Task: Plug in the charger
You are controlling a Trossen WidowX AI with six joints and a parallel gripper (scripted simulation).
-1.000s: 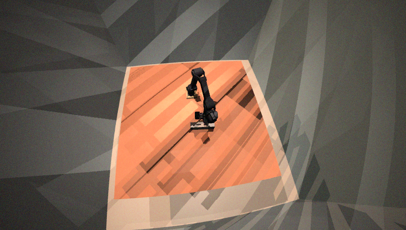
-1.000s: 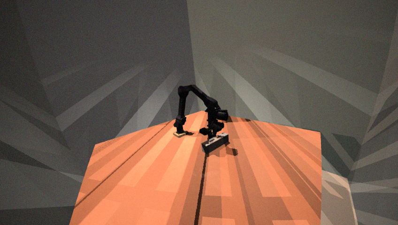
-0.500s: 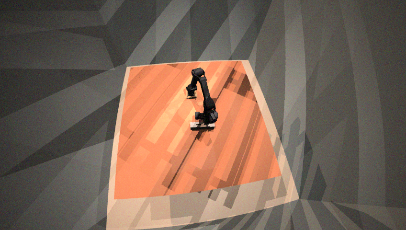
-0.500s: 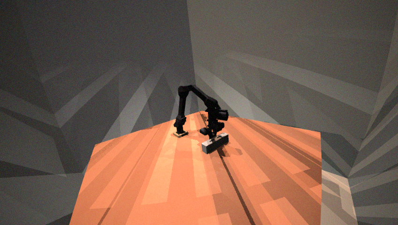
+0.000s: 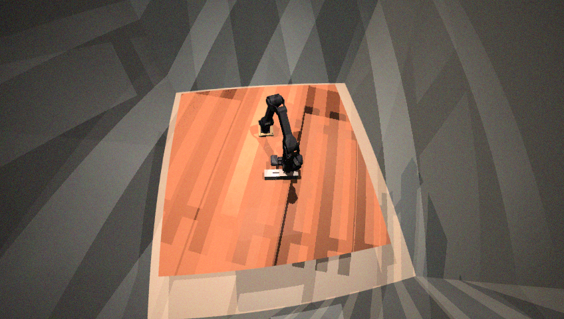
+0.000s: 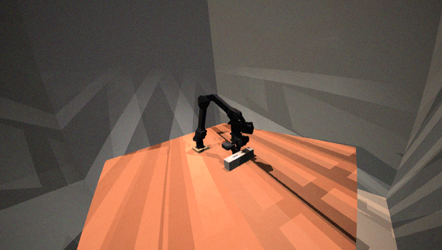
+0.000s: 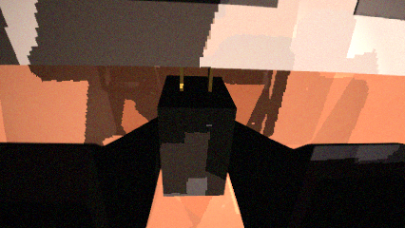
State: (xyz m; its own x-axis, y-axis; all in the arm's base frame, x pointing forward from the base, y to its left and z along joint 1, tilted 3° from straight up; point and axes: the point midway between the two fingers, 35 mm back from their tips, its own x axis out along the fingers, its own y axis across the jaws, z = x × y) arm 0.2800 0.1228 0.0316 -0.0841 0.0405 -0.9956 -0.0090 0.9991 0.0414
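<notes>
Right now the black two-prong charger is 2 cm ahead of my gripper tip and 1 cm above it.
</notes>
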